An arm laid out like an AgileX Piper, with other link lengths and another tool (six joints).
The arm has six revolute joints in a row. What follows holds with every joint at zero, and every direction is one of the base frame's.
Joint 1 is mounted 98.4 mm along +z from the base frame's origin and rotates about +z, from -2.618 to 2.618 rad.
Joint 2 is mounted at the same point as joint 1 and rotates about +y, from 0 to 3.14 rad.
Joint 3 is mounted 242.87 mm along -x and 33.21 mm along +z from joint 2 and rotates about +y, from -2.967 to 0 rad.
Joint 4 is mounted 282.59 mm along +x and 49.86 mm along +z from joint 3 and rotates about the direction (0.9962, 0, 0.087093), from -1.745 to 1.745 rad.
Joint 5 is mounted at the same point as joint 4 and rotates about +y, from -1.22 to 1.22 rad.
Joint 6 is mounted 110.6 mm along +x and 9.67 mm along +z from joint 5 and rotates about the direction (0.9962, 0, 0.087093), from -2.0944 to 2.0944 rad.
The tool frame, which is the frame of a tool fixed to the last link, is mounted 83.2 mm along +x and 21 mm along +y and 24.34 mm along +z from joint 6; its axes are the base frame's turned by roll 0.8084, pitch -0.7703 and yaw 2.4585 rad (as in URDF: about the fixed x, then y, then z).
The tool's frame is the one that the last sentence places.
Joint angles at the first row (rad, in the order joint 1, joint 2, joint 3, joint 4, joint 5, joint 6):
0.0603 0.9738 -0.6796 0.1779 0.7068 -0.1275
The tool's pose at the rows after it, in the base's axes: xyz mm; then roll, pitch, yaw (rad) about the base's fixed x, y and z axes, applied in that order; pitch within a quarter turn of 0, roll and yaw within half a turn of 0:
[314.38 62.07 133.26 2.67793 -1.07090 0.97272]
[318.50 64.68 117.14 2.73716 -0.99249 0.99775]
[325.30 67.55 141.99 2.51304 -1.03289 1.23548]
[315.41 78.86 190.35 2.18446 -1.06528 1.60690]
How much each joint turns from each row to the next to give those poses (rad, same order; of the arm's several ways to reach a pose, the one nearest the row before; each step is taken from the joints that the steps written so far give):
0.0000 0.0757 -0.0331 0.0000 -0.0017 0.0106
0.0000 0.0904 -0.0443 0.0000 0.0358 -0.0841
0.0012 -0.0517 -0.0018 0.0240 -0.0610 -0.0776
0.0028 -0.1333 -0.0023 0.0902 -0.0101 -0.1378

